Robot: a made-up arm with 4 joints.
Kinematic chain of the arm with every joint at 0, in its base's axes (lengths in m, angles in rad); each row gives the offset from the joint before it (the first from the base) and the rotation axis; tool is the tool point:
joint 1: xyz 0 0 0.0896 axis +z
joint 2: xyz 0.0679 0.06 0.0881 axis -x
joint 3: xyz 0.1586 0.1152 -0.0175 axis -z
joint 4: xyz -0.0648 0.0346 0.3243 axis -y
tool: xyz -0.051 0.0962 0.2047
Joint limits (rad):
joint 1: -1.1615..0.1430
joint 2: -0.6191..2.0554
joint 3: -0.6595..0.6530
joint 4: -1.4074..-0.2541
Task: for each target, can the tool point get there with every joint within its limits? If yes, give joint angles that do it. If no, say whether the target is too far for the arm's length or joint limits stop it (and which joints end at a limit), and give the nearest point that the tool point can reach.
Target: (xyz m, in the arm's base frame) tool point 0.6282 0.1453 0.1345
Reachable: yes | joints -1.0466 1.2020 -0.3772 -0.6125
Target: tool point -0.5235 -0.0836 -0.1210
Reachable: no: joint limits stop it (at a limit: joint 1, joint 2, joint 3, joint 4) | nearest point 0.0339 0.4436 -0.2229 | short by 0.774 m
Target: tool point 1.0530 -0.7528 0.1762
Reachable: no: too far | nearest point 0.5983 -0.1856 0.1767 | short by 0.727 m
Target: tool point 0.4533 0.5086 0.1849
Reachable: yes | joints -0.3517 1.1074 0.4750 -0.3600
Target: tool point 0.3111 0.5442 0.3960
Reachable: yes | joints -0.1691 0.7288 0.1458 -0.4063
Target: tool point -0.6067 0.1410 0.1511
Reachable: no: joint limits stop it (at a limit: joint 1, joint 3, joint 4) | nearest point 0.0101 0.6089 0.0910 | short by 0.777 m
